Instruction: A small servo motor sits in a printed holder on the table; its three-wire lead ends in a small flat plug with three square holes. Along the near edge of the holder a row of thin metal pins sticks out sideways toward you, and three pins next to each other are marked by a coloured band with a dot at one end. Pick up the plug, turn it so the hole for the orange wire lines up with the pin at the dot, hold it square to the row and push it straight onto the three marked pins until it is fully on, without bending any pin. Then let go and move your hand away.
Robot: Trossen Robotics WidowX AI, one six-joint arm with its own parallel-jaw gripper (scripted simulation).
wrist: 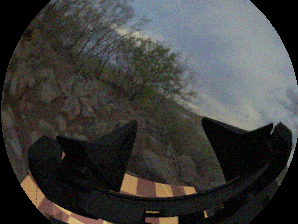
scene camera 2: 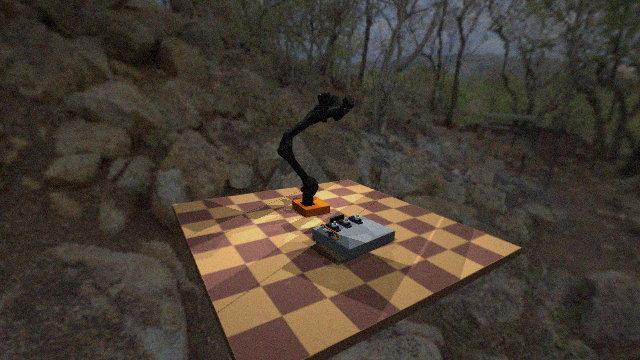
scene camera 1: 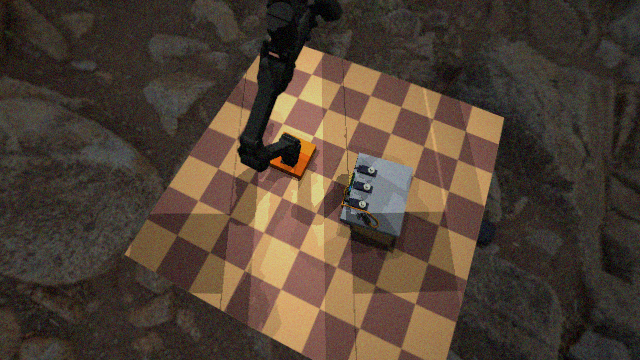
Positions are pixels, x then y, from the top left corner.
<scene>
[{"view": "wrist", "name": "gripper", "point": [170,122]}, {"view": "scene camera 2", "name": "grey printed holder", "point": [360,238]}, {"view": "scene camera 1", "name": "grey printed holder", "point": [387,202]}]
</scene>
